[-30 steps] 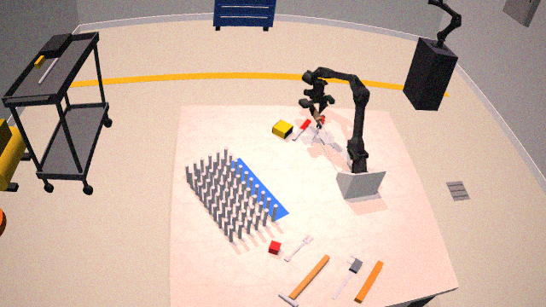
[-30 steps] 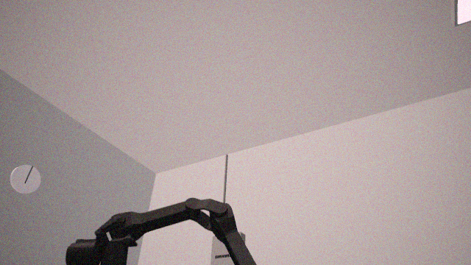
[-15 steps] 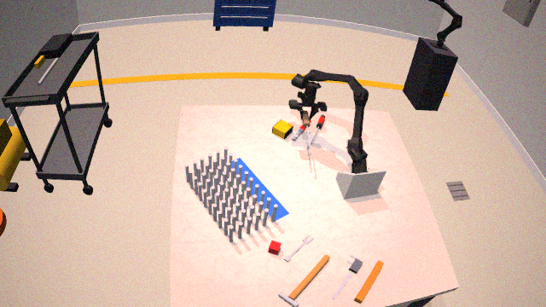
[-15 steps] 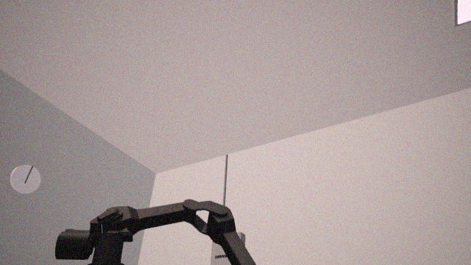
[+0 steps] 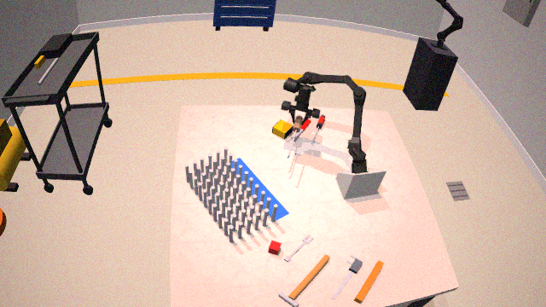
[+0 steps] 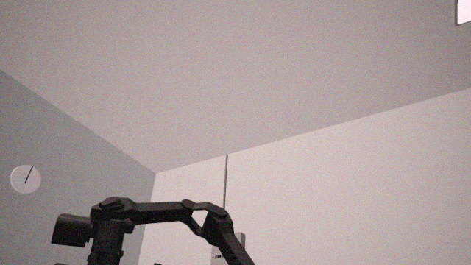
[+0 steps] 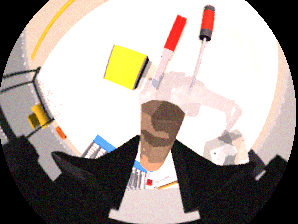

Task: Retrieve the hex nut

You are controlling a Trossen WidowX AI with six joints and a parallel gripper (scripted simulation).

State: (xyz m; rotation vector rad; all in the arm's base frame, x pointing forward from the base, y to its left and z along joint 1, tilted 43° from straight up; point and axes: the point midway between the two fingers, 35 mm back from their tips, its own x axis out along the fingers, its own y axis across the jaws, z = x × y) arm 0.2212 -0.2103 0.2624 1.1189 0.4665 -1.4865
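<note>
The blue taped strip lies 230 mm ahead of my gripper tip, 260 mm to the left of it and 140 mm below it. Also, from my gripper tip: brown-handled screwdriver 40 mm ahead, 100 mm to the left, 10 mm below; then yellow block 40 mm ahead, 110 mm to the right, 120 mm below; then fork-ended tool 110 mm ahead, 610 mm to the left, 140 mm below.
</note>
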